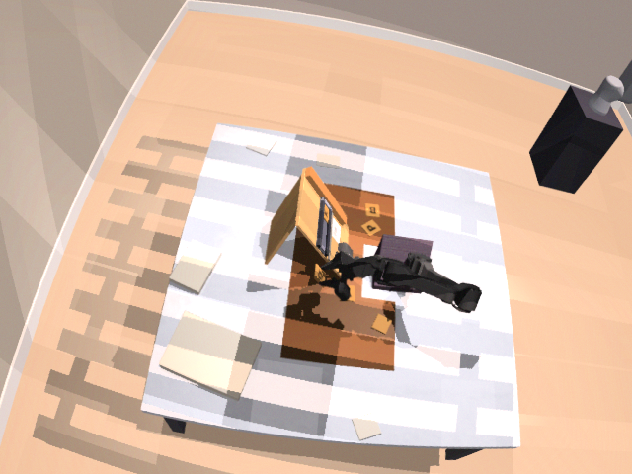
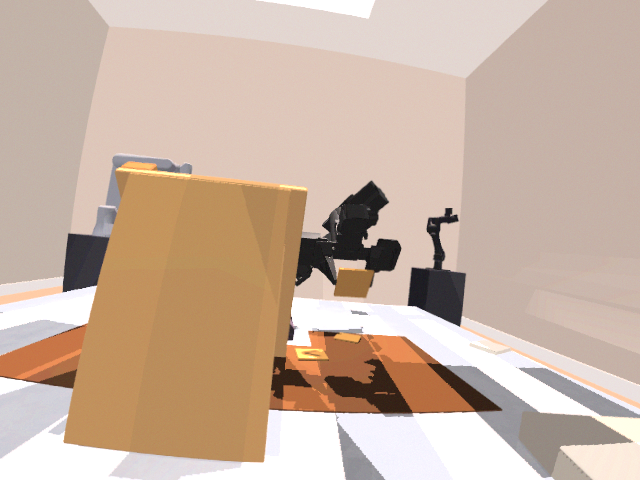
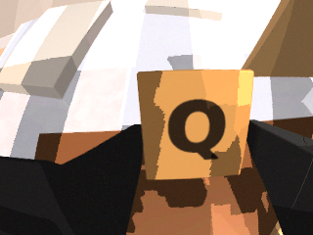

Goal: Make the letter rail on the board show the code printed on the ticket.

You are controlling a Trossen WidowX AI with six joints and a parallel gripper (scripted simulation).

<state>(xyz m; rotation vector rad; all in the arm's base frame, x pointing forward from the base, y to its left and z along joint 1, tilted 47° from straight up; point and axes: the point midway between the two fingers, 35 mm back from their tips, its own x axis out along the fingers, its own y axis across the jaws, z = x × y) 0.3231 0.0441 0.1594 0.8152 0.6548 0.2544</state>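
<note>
My gripper tip is 250 mm to the left of the k tile and 10 mm below it. Also, from my gripper tip: v tile 120 mm behind, 40 mm to the right, 160 mm below; q tile right at my gripper tip; white ticket 50 mm behind, 240 mm to the right, 70 mm below.
</note>
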